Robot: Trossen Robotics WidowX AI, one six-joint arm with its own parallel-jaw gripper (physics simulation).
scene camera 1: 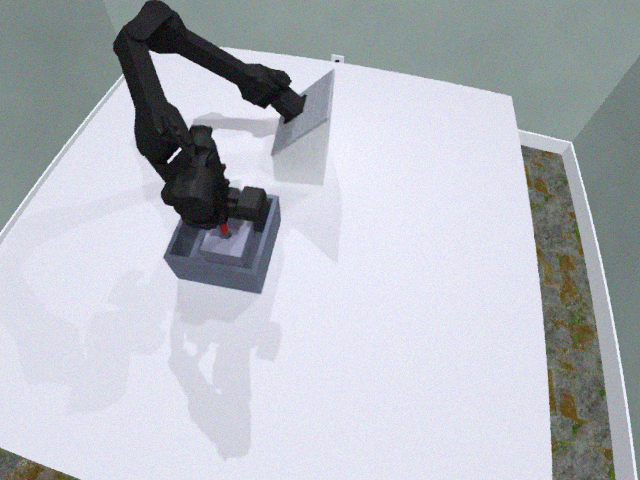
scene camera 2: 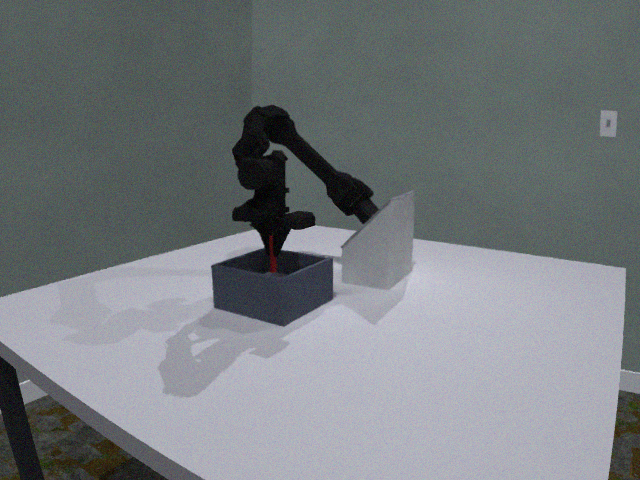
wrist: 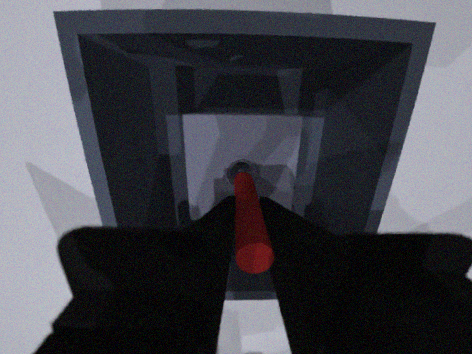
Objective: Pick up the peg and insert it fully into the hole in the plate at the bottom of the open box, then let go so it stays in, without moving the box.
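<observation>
The red peg is held nearly upright between the fingers of my gripper, which is shut on it. The fingertips are low over the open blue-grey box. The pale plate lies at the bottom of the box. In the wrist view, the peg's lower end overlaps the near part of the round hole. In scene camera 1, the lower end is also at the hole. Whether it has entered is unclear. The box wall hides it in scene camera 2.
The box walls surround the fingertips and the plate. A grey sloped block stands behind the box at the arm's base. Both stand on the white table. Arm shadows fall across the table.
</observation>
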